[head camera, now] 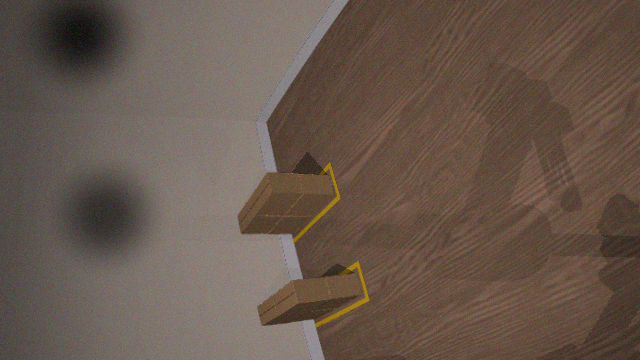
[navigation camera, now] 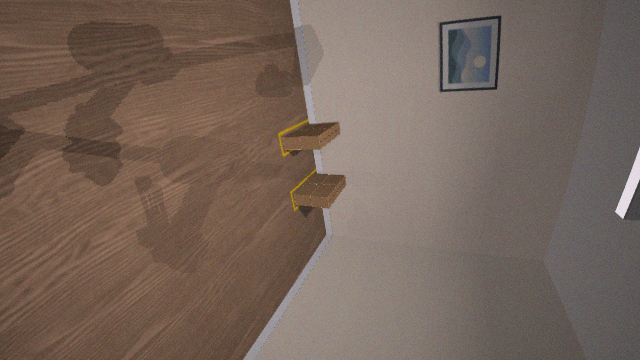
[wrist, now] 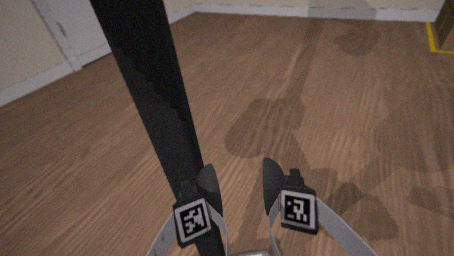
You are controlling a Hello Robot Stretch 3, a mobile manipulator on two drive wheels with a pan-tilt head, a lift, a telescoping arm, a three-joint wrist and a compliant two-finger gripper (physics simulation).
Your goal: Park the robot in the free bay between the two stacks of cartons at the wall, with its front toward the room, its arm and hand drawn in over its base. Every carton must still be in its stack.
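Frame: origin at the robot's base, x ahead, y left, z up, level; millimetres.
Where they show: gripper, fingertip midpoint: [wrist: 239, 179].
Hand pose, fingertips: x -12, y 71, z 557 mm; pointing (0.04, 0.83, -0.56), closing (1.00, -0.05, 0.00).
After its pixels a point has its place.
Two brown carton stacks stand upright against the wall. The one nearer the room corner [head camera: 290, 205] @(x 1968, y 1025, z 196 mm) [navigation camera: 320, 190] @(x 1963, y 1016, z 236 mm) and the one farther from it [head camera: 322, 300] @(x 1423, y 1254, z 228 mm) [navigation camera: 307, 136] @(x 1424, y 1252, z 255 mm) each stand by yellow floor lines. The bay lies between them, with bare floor and skirting showing. Both stacks look straight; single cartons are hard to tell apart. In the wrist view, part of a carton stack [wrist: 446, 30] @(x 1470, y 1318, z 87 mm) shows at the top right edge; I cannot tell which one. My gripper [wrist: 239, 179] @(x -12, y 71, z 557 mm) is open and empty above the floor, far from the cartons. The base is hidden.
A dark post [wrist: 150, 95] rises just left of the fingers in the wrist view. A white door [wrist: 82, 30] @(x -943, y 1862, z 235 mm) is at that view's upper left. A framed picture [navigation camera: 470, 54] @(x 1315, y 1983, z 1535 mm) hangs on the wall beyond the stacks. Shadows of the robot lie on the wooden floor [head camera: 450, 150] @(x 1190, y 387, z 0 mm).
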